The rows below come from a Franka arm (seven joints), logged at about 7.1 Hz.
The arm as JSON. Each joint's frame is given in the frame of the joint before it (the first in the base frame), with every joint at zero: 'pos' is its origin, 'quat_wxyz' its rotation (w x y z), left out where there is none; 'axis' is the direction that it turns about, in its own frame. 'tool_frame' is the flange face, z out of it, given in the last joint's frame.
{
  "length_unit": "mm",
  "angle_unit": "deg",
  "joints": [
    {
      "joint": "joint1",
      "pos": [
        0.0,
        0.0,
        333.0
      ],
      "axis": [
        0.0,
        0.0,
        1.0
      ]
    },
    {
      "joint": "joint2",
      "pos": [
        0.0,
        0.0,
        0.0
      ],
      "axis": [
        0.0,
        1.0,
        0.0
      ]
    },
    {
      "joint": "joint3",
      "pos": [
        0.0,
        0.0,
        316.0
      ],
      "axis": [
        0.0,
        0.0,
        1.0
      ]
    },
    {
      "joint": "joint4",
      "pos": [
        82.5,
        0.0,
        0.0
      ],
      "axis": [
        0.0,
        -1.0,
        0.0
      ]
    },
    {
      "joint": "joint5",
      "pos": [
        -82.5,
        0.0,
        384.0
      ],
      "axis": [
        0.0,
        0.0,
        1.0
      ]
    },
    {
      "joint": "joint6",
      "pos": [
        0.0,
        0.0,
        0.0
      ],
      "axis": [
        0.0,
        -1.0,
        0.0
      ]
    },
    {
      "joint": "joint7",
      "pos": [
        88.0,
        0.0,
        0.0
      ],
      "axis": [
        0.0,
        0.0,
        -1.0
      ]
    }
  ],
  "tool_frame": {
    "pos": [
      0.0,
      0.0,
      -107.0
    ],
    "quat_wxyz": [
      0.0,
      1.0,
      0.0,
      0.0
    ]
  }
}
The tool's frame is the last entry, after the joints.
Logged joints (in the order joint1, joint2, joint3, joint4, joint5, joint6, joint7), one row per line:
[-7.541 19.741 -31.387 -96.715 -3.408 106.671 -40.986]
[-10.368 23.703 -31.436 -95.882 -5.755 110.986 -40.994]
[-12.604 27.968 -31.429 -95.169 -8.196 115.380 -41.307]
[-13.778 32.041 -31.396 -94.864 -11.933 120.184 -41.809]
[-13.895 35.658 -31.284 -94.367 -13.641 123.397 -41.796]
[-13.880 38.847 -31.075 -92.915 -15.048 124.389 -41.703]
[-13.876 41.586 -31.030 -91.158 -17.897 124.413 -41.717]
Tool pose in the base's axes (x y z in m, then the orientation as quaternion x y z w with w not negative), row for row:
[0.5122 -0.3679 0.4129 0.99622 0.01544 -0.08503 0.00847]
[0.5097 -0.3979 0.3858 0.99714 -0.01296 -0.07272 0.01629]
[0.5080 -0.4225 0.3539 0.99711 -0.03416 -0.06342 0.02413]
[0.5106 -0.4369 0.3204 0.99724 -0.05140 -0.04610 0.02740]
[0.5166 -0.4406 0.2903 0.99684 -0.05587 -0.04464 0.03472]
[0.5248 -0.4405 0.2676 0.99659 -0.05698 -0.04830 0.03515]
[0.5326 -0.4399 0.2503 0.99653 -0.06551 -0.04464 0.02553]
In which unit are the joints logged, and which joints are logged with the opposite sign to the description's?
The joints are logged in degrees. Opposite sign: joint5.
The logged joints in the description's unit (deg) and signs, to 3 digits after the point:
[-7.541 19.741 -31.387 -96.715 3.408 106.671 -40.986]
[-10.368 23.703 -31.436 -95.882 5.755 110.986 -40.994]
[-12.604 27.968 -31.429 -95.169 8.196 115.380 -41.307]
[-13.778 32.041 -31.396 -94.864 11.933 120.184 -41.809]
[-13.895 35.658 -31.284 -94.367 13.641 123.397 -41.796]
[-13.880 38.847 -31.075 -92.915 15.048 124.389 -41.703]
[-13.876 41.586 -31.030 -91.158 17.897 124.413 -41.717]

